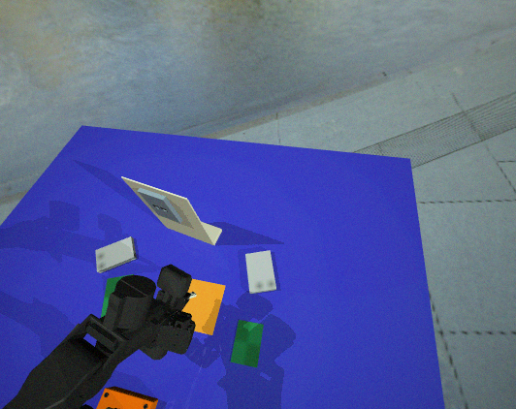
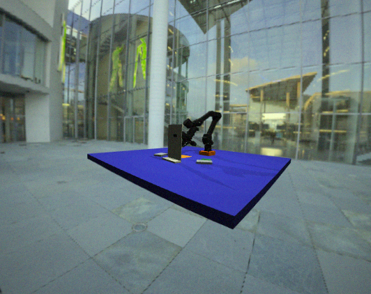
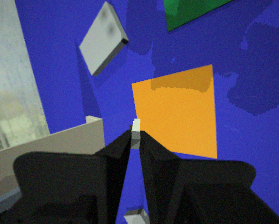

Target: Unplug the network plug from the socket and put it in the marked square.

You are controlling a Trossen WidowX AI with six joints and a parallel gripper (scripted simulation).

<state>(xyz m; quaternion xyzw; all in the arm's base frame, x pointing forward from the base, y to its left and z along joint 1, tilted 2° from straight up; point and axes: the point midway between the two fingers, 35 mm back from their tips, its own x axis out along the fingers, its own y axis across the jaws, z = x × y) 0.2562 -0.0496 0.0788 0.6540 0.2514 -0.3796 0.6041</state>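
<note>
My gripper tip is 80 mm above the orange marked square and 10 mm past it. Round my gripper tip: network plug (right at my gripper tip); then beige upright panel (170 mm ahead, 110 mm to the left, 30 mm above).
</note>
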